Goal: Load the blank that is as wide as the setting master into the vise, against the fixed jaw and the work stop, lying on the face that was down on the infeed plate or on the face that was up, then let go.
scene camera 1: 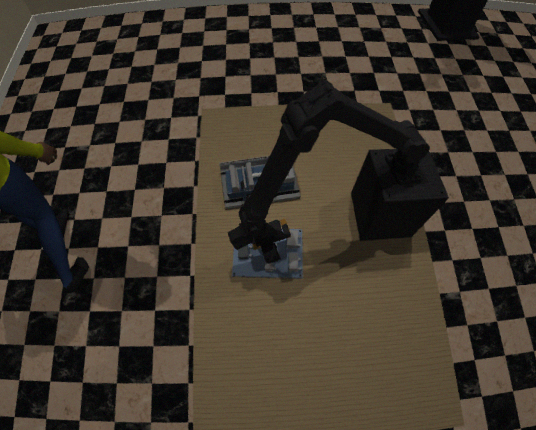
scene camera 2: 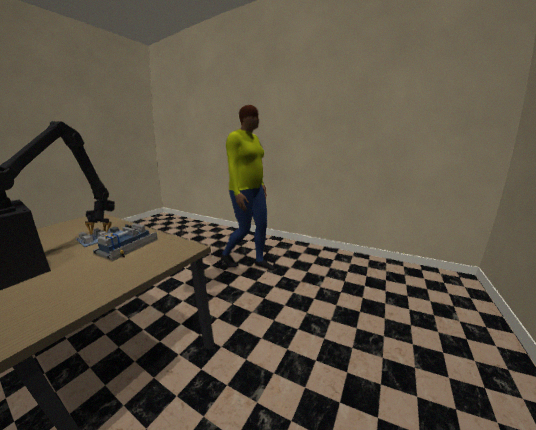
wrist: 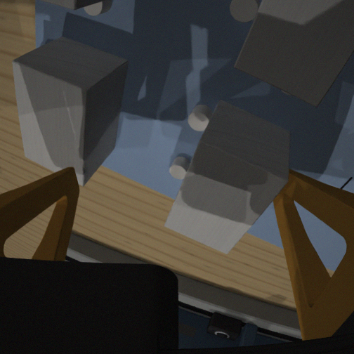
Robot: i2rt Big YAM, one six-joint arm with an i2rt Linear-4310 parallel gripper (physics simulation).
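Places are measured from the arm's base along level axes (x back, y right, z up), in metres.
Where they show: gripper, fingertip midpoint: (scene camera 2: pixel 98 234); arm's base, origin of the base link: (scene camera 1: pixel 402 169) (scene camera 2: pixel 0 210).
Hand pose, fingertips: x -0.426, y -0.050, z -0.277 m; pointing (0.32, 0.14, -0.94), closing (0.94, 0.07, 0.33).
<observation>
Things, the pixels of their centre, and the offset from my fingertips. "*": a spot on its surface instead. Level surfaces: height alone.
- blue infeed plate, surface spot: (scene camera 1: pixel 241 270) * dy -0.094, dx -0.142, dz -0.028 m
- plate's right side, surface spot: (scene camera 1: pixel 293 239) * dy -0.023, dx +0.064, dz +0.008 m
- left side, surface spot: (scene camera 1: pixel 243 251) * dy -0.032, dx -0.123, dz -0.003 m
- vise, body centre: (scene camera 1: pixel 259 177) (scene camera 2: pixel 125 238) dy +0.257, dx -0.015, dz +0.014 m
- wooden table, its level: dz -0.036 m
My gripper (scene camera 1: pixel 270 234) (scene camera 2: pixel 98 230) (wrist: pixel 174 177) is open and empty above the blue infeed plate (scene camera 1: pixel 241 270) (wrist: pixel 142 142). In the wrist view one grey block (wrist: pixel 227 175) shows between the fingertips, close to the right one. A second grey block (wrist: pixel 70 107) shows just beyond the left fingertip, and a third block (wrist: pixel 295 50) is at the upper right. In scene camera 1, grey blocks show at the plate's right side (scene camera 1: pixel 293 239) and left side (scene camera 1: pixel 243 251). The vise (scene camera 1: pixel 262 202) (scene camera 2: pixel 141 243) (wrist: pixel 200 290) is beside the plate. I cannot tell which part is the setting master.
Small round pegs (wrist: pixel 200 118) (wrist: pixel 180 167) stand on the plate beside the middle block. The arm's forearm (scene camera 1: pixel 275 172) hangs over part of the vise. The black base box (scene camera 1: pixel 395 200) stands on the wooden table (scene camera 1: pixel 320 350). A person in a yellow top (scene camera 2: pixel 246 160) is beyond the table.
</observation>
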